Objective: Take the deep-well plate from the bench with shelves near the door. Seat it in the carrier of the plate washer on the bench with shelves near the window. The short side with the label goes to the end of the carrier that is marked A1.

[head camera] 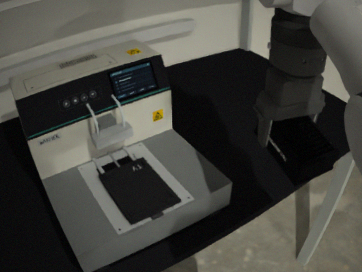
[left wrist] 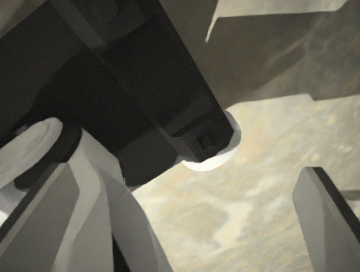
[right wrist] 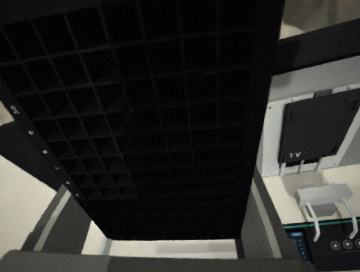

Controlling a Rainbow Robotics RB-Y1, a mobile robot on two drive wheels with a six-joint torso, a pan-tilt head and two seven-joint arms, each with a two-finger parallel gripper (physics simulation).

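Places are measured from the robot's base along level axes (x ahead, y left, z up), in metres.
Pixels of known places: left gripper, fingertip midpoint: [left wrist: 182,179]; right gripper, fingertip midpoint: [head camera: 285,138] [right wrist: 168,155].
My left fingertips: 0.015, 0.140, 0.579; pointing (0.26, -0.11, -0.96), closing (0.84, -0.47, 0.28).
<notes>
Ahead of a thing's pixels: the offset from my left fingertips to its top centre, as dx, dy, dz. "spot": to the spot under its first point. Level surfaces: height alone.
The black deep-well plate {+0.088, -0.560, +0.625} [head camera: 304,150] [right wrist: 175,120] is between the fingers of my right gripper [head camera: 290,127] [right wrist: 168,155], above the bench at the right of the head view. A pale strip shows on its side facing the plate washer {spot: +0.266, -0.509, +0.418} [head camera: 205,172]; whether this is the short side is unclear. The washer's dark carrier {spot: +0.274, -0.357, +0.432} [head camera: 140,192] [right wrist: 315,127] shows no plate on it. Its A1 mark is at the back end, by the washer's head {+0.392, -0.356, +0.511} [head camera: 112,135] [right wrist: 325,194]. The held plate is apart from the carrier. My left gripper [left wrist: 182,179] is open and empty.
The black bench top {dz +0.337} [head camera: 210,90] extends behind and beside the washer. A pale bench leg {spot: +0.224, -1.165, -0.159} [head camera: 325,215] stands below its front edge at the right. In the left wrist view, a large dark body [left wrist: 125,95] lies beyond the fingers, with floor {dz -0.577} [left wrist: 215,215] beside it.
</notes>
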